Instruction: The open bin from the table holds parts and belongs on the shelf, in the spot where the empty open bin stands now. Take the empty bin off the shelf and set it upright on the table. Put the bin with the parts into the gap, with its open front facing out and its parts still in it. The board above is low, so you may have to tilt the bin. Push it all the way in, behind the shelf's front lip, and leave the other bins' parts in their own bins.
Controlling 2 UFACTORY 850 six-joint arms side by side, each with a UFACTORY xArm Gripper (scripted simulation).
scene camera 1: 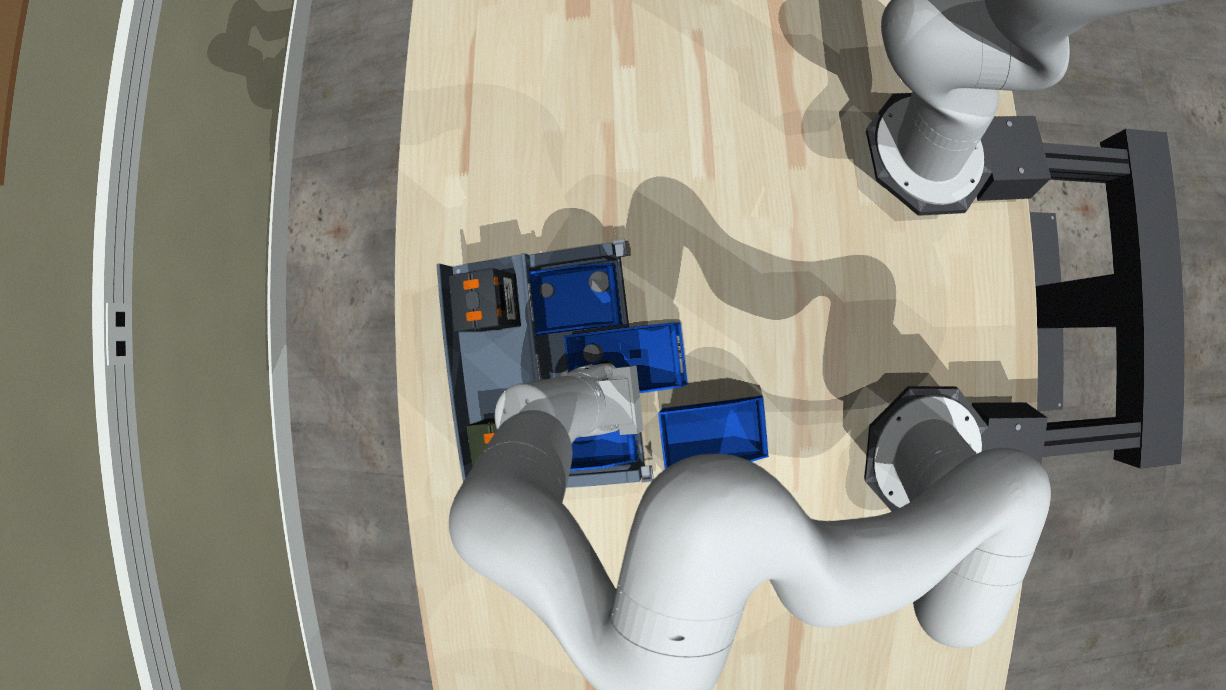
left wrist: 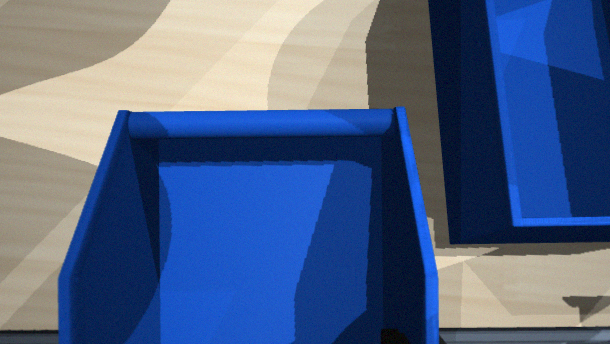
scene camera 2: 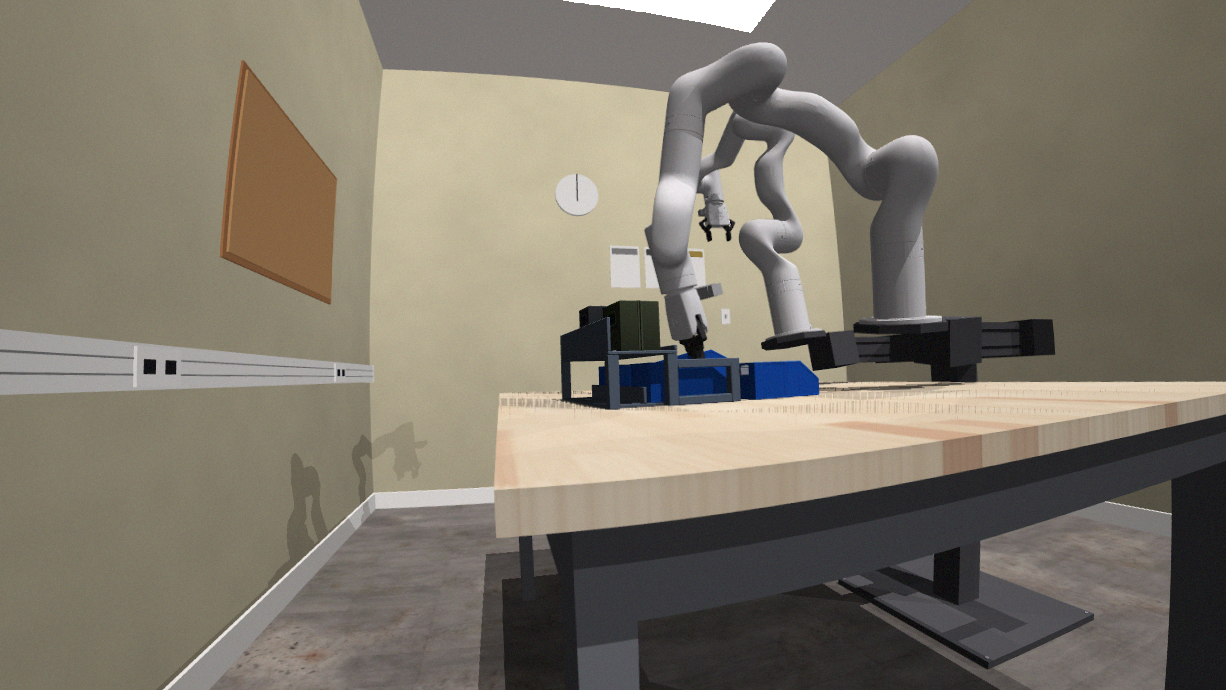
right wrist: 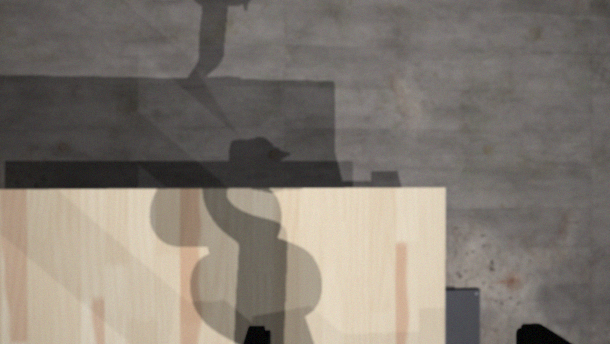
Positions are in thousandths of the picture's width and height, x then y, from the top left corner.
Labels:
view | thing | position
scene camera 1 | my left gripper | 510, 567
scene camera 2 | my left gripper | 571, 534
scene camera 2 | my right gripper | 587, 349
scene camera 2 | grey shelf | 483, 496

